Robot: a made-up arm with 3 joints.
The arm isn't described. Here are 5 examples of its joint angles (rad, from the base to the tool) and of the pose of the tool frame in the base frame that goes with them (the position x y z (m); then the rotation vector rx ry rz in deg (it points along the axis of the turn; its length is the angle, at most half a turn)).
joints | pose
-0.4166 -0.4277 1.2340 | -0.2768 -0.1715 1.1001 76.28 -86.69 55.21
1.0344 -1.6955 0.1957 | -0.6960 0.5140 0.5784 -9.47 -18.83 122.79
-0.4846 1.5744 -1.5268 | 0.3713 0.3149 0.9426 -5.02 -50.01 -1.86
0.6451 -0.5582 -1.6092 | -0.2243 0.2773 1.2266 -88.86 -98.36 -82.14
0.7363 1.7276 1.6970 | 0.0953 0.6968 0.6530 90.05 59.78 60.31
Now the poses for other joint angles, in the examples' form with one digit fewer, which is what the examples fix.
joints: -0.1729 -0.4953 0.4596
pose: -0.347 -0.110 1.133 90.5 -56.8 102.8
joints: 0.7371 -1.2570 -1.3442
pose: -0.591 0.357 1.044 70.3 81.4 123.1
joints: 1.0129 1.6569 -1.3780
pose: 0.245 0.640 0.339 -82.4 -49.8 49.5
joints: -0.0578 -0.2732 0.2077
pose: -0.247 -0.112 1.164 107.4 -28.8 119.0
